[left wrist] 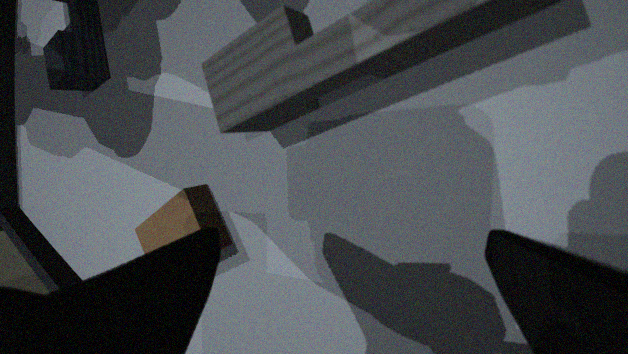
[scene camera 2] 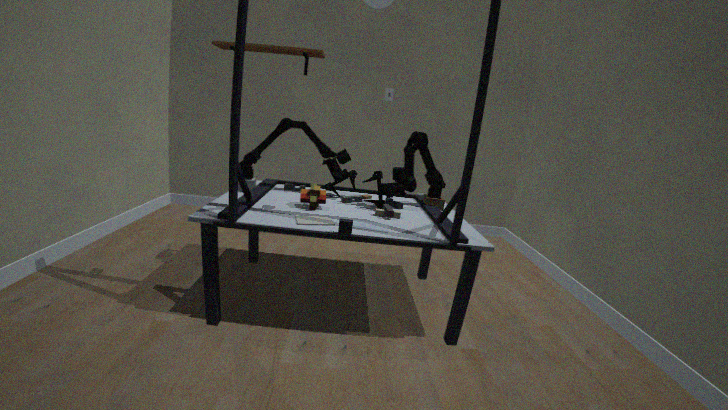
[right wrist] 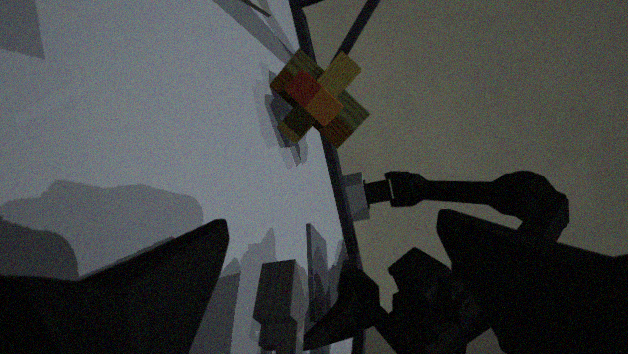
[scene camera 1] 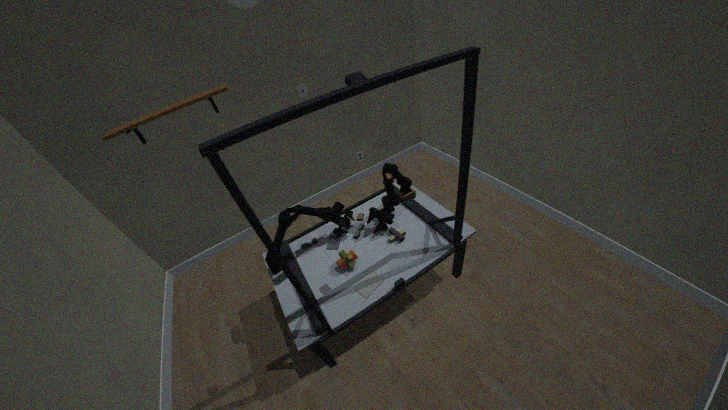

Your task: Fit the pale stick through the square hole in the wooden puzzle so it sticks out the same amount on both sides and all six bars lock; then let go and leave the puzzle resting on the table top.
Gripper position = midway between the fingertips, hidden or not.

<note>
In view: my left gripper (left wrist: 354, 242), my right gripper (right wrist: 333, 225) and a raised dark rim (scene camera 2: 218, 223).
The raised dark rim is seen too in the left wrist view (left wrist: 54, 272).
</note>
